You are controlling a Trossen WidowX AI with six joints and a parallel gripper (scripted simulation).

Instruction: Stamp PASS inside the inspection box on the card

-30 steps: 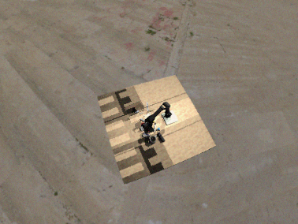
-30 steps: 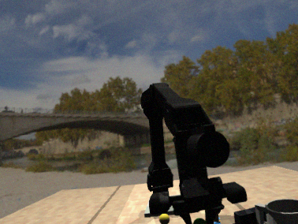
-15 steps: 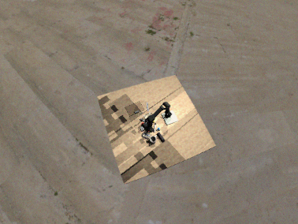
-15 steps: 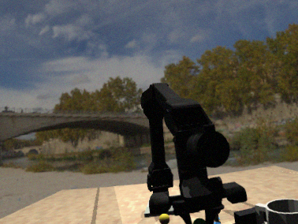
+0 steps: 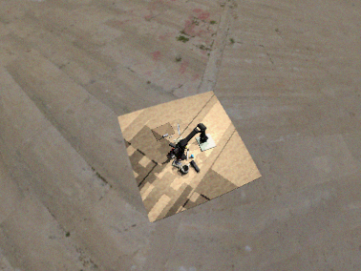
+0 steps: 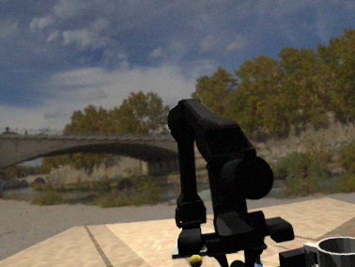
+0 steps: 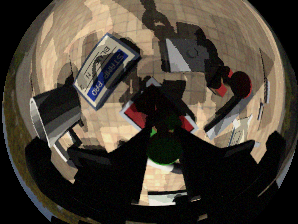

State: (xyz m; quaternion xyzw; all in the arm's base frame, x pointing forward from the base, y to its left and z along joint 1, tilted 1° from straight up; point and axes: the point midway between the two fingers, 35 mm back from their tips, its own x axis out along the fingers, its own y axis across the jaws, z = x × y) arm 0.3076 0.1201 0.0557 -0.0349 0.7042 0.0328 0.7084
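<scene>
Now: gripper tip 3 cm above the red ink pad. Round my gripper tip: red-topped stamp 6 cm ahead, 8 cm to the right, 2 cm below; then yellow-knobbed stamp 8 cm behind, 8 cm to the right, 2 cm below; then green-topped stamp right at my gripper tip.
</scene>
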